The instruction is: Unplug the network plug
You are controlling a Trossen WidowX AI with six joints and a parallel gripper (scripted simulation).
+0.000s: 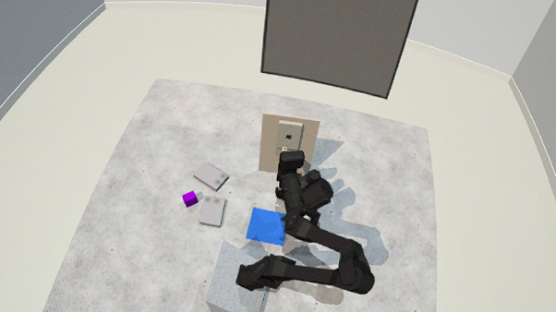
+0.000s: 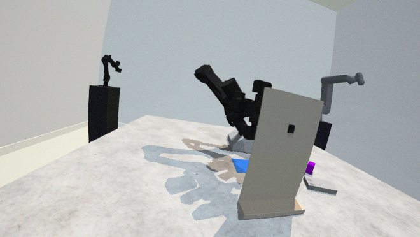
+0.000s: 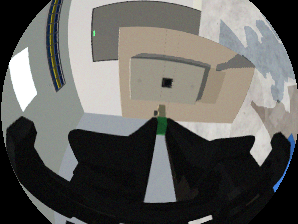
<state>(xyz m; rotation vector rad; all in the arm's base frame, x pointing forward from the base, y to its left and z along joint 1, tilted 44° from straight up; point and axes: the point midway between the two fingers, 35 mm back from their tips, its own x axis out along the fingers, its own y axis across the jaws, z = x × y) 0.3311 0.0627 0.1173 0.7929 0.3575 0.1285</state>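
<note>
The blue marked square lies 210 mm below my gripper tip and 130 mm behind it. Also, from my gripper tip: network plug: 10 mm ahead; panel: 100 mm ahead, 90 mm below.
</note>
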